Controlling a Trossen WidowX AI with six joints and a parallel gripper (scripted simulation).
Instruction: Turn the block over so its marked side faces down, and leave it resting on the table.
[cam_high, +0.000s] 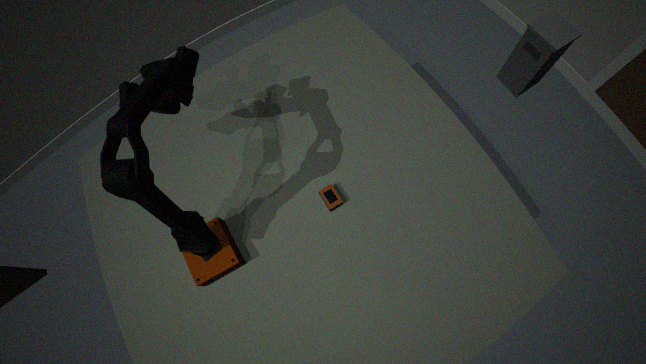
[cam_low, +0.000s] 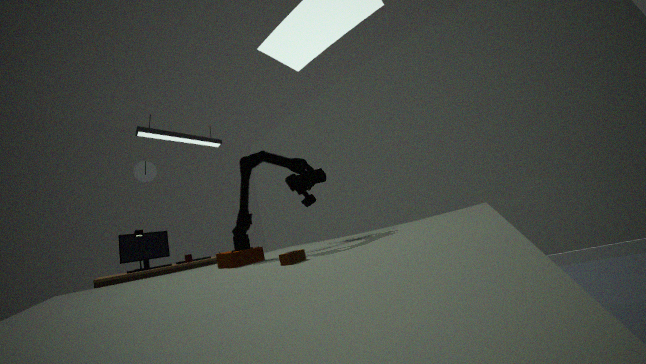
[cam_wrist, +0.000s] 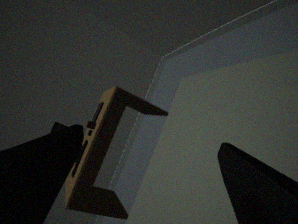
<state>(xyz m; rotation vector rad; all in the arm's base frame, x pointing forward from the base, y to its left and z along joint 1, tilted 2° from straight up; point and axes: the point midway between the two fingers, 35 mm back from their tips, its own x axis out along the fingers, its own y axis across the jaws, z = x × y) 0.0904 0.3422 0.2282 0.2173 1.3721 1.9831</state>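
Now: the orange block 27 cm ahead of my gripper tip, 47 cm to the right of it and 25 cm below it.
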